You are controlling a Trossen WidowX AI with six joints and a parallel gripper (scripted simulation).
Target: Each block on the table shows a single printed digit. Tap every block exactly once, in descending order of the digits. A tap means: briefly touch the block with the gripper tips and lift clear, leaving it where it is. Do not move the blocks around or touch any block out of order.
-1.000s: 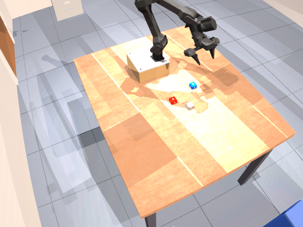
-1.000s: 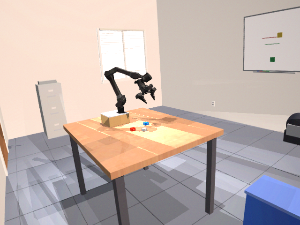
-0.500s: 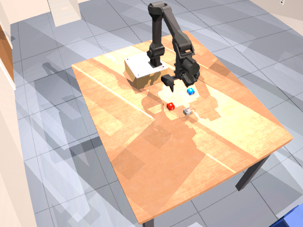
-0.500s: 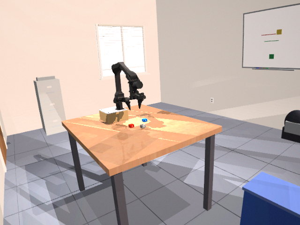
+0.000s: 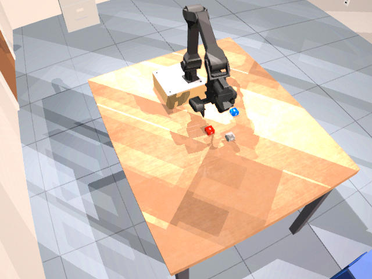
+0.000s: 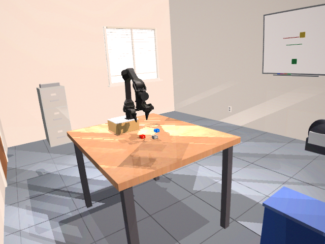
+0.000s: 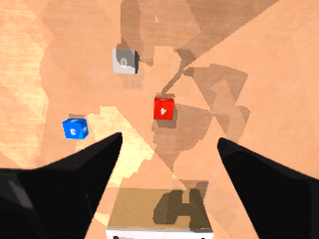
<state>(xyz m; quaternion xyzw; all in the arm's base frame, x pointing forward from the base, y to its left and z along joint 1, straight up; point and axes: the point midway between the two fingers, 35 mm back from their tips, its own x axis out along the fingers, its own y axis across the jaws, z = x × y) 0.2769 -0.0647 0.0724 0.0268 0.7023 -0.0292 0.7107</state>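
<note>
The red block lies 120 mm below my gripper tip and 10 mm behind it. From my gripper tip the other things lie so: grey-white block 120 mm below, 60 mm to the left, 60 mm ahead; then blue block 160 mm to the left, 120 mm below, 50 mm behind.
</note>
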